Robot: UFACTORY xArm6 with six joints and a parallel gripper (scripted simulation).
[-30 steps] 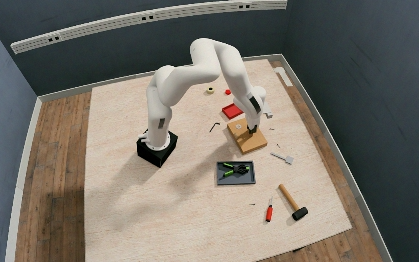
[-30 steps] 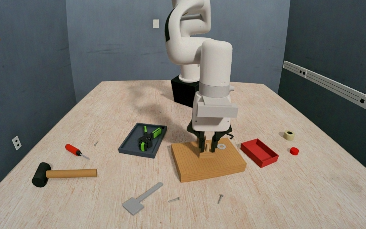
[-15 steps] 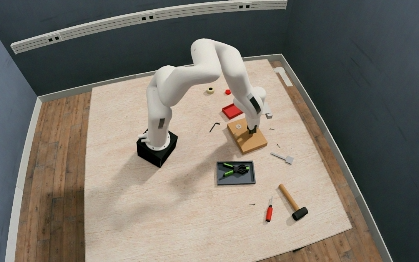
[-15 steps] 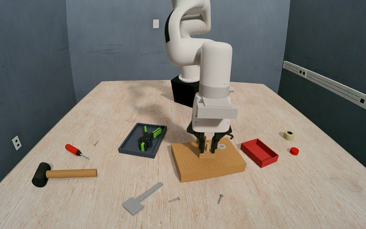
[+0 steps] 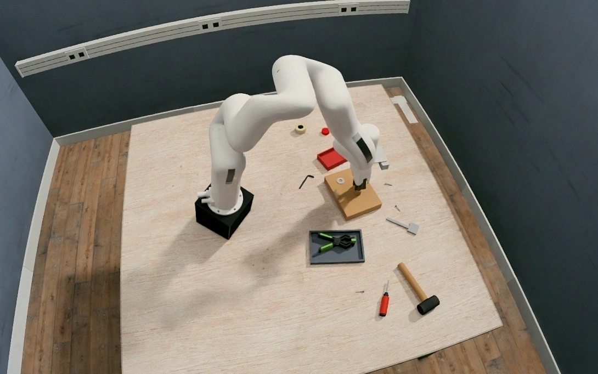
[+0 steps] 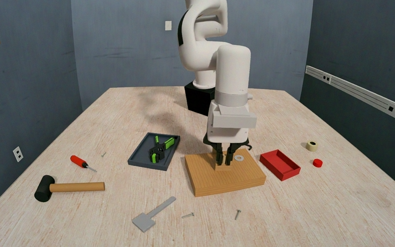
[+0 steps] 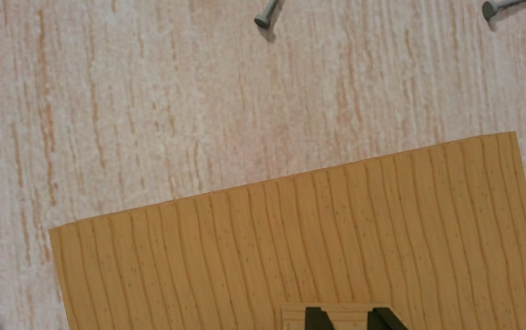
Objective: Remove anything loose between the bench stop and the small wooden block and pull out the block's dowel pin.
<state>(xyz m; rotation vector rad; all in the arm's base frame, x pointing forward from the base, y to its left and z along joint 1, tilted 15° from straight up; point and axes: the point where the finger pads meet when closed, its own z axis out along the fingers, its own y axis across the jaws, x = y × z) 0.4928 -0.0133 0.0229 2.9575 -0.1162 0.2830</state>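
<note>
Right now my hand is 2 cm above the dowel pin. The rest, counted from my hand: small wooden block: 3 cm below; red tray: 20 cm to the left, 7 cm below, 2 cm behind; washer: 6 cm to the left, 5 cm behind, 4 cm below.
</note>
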